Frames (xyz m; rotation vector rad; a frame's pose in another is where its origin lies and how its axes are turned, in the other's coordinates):
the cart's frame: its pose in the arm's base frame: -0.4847 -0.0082 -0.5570 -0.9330 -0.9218 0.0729
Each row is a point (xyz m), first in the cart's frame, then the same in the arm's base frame.
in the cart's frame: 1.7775 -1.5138 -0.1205
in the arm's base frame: 0.2401 -0.2724 1.6499
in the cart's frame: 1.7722 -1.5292 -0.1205
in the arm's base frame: 0.2318 -0.2842 1.6575
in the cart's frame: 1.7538 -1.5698 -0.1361
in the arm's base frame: 0.2183 -0.3275 1.6706
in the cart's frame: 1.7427 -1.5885 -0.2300
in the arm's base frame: 0.2719 -0.4057 1.6527
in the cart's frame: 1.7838 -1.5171 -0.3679
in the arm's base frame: 0.4181 -0.4345 1.5929
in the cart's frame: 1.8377 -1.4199 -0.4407
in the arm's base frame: 0.5346 -0.3991 1.5396
